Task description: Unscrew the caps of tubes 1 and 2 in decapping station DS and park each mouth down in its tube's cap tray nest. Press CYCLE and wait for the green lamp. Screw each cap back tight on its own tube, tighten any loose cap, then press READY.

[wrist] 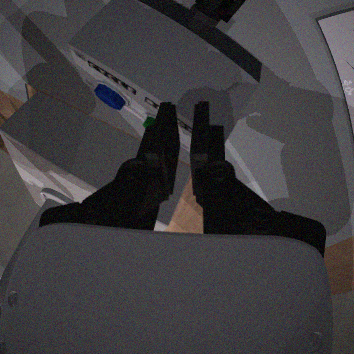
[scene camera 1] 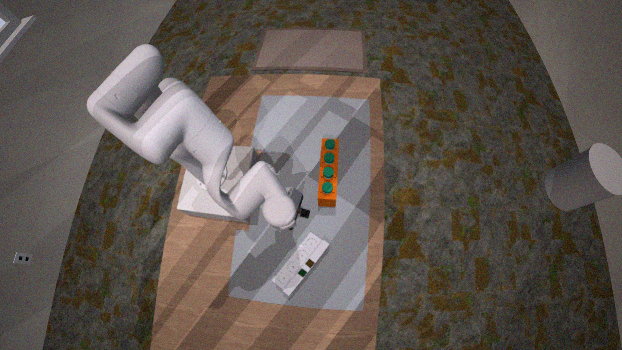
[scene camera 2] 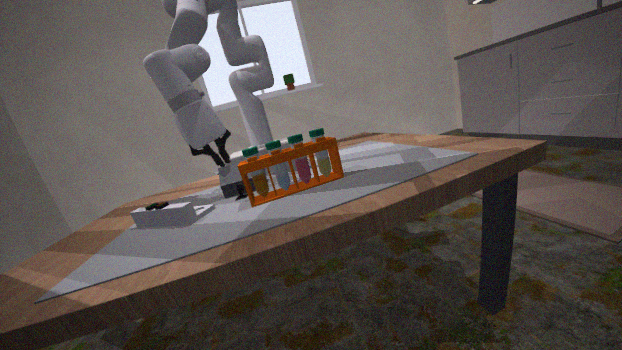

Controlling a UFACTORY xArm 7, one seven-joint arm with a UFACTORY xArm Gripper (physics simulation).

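Observation:
An orange rack stands upright on the mat and holds several tubes with green caps on. Their contents look amber, pale blue, pink and yellow; tube numbers are not readable. A white block with ring marks and small brown and green squares lies nearby. A grey box has a blue button and a green button. My gripper is shut to a narrow gap, empty, above the box's labelled edge. Its left finger partly overlaps the green button in the wrist view. The arm hides the fingertips in scene camera 1.
A grey mat covers part of the wooden table. The arm's pale base block stands left of the mat. A small black part sits beside the grey box, near the rack's end.

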